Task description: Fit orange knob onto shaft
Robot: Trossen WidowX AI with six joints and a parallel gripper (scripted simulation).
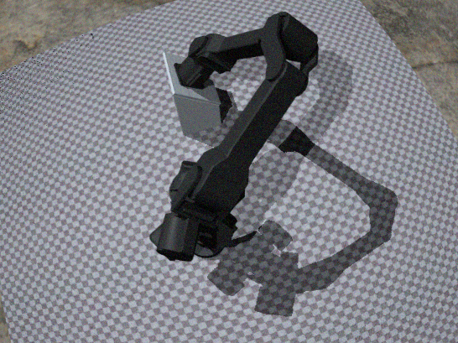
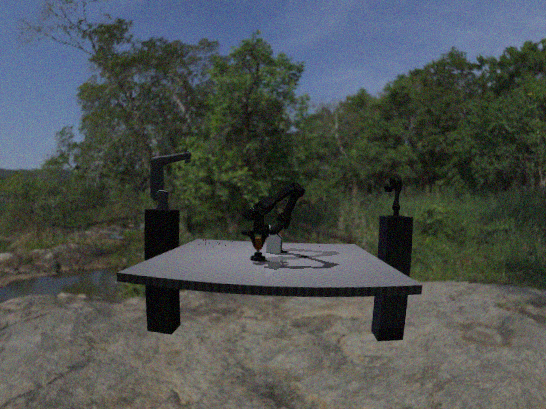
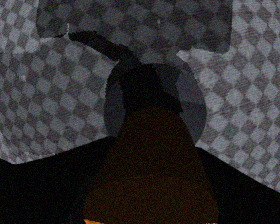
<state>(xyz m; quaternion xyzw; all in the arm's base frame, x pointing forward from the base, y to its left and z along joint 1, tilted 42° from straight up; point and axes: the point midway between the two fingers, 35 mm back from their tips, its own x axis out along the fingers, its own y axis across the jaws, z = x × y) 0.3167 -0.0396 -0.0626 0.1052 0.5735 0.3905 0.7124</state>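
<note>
The orange knob lies 3 cm above my gripper tip. Round my gripper tip: round dark pedestal 4 cm below.
</note>
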